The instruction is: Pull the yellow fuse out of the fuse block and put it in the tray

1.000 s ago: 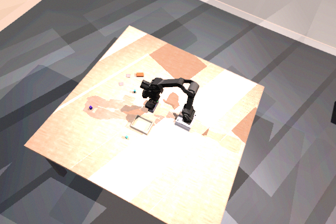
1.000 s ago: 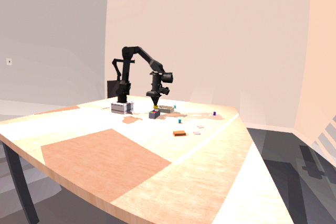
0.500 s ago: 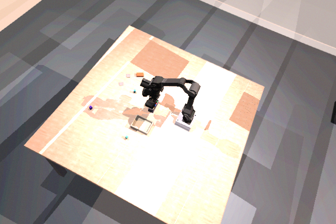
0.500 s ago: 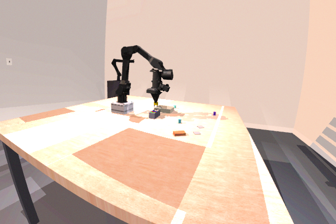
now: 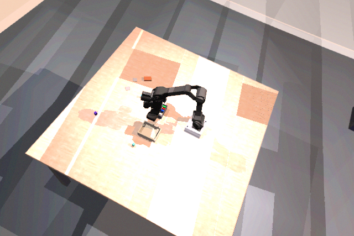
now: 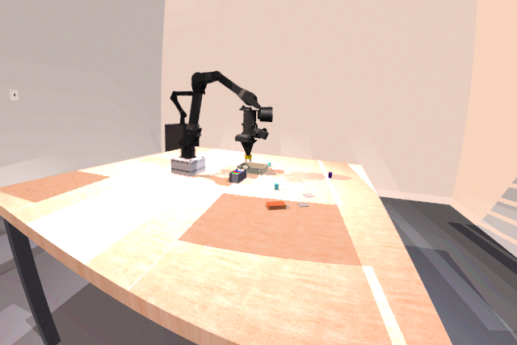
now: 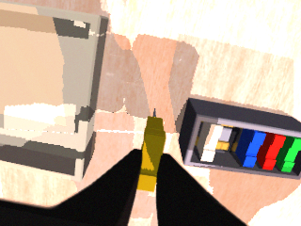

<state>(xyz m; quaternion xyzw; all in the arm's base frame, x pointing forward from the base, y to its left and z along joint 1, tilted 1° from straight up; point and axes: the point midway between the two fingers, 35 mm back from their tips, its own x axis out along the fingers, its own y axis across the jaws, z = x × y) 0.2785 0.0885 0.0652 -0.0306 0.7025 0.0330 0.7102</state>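
Right now my gripper tip is 90 mm to the right of the pale tray, 90 mm above it and 10 mm past it. Also, from my gripper tip: yellow fuse (10 mm below); blue fuse (80 mm to the right, 70 mm below, 10 mm behind); white fuse (70 mm below, 50 mm to the right, 10 mm behind).
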